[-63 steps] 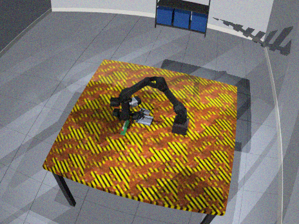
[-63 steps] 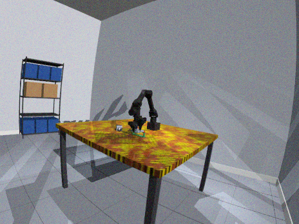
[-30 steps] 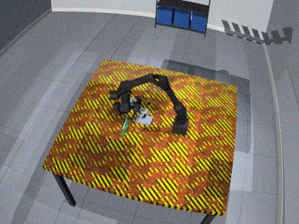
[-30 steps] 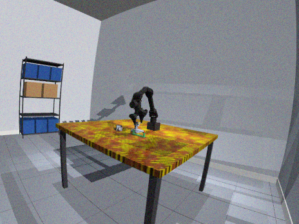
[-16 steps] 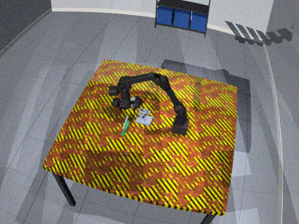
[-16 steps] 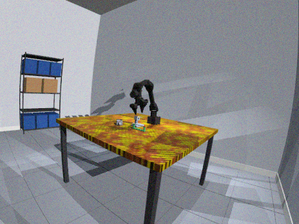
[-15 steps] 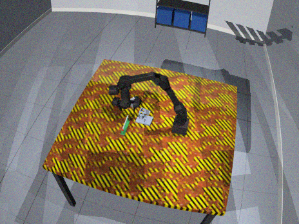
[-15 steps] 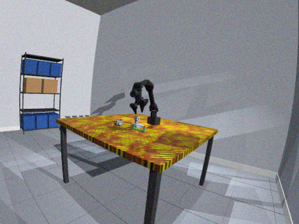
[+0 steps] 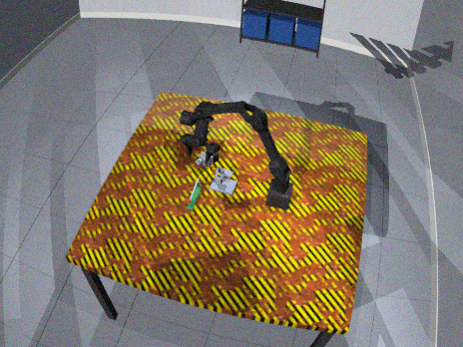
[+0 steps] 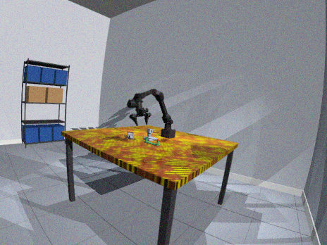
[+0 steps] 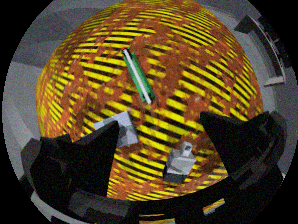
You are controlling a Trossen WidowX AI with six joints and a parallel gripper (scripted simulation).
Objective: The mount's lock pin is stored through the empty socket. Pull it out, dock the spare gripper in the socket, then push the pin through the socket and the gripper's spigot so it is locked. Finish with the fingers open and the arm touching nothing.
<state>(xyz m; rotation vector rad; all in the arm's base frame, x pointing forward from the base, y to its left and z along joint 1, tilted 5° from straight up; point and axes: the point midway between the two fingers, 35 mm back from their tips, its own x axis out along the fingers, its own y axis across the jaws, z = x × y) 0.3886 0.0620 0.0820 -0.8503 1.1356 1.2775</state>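
Now: gripper tip 20 mm short of the spare gripper, 130 mm to the left of it and 120 mm above it. The rest, counted from my gripper tip: green cradle 30 mm behind, 110 mm to the left, 110 mm below; grey mount 120 mm behind, 20 mm to the right, 90 mm below.
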